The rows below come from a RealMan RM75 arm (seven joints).
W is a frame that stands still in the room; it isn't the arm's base.
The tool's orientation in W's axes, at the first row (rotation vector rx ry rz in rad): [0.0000, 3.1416, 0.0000]
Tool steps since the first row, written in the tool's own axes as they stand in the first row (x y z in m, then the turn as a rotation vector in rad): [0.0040, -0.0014, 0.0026, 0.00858, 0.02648, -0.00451]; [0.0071, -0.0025, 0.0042, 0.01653, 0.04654, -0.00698]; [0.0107, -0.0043, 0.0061, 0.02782, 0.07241, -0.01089]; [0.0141, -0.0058, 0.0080, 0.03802, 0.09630, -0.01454]
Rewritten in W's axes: [-0.0040, -0.0014, -0.0026, -0.00858, 0.02648, 0.00451]; [-0.0071, -0.0025, -0.0042, -0.01653, 0.04654, 0.00698]; [-0.0107, -0.0043, -0.0061, -0.02782, 0.07241, 0.01089]; [-0.0141, -0.0058, -0.0080, -0.03802, 0.09630, 0.01454]
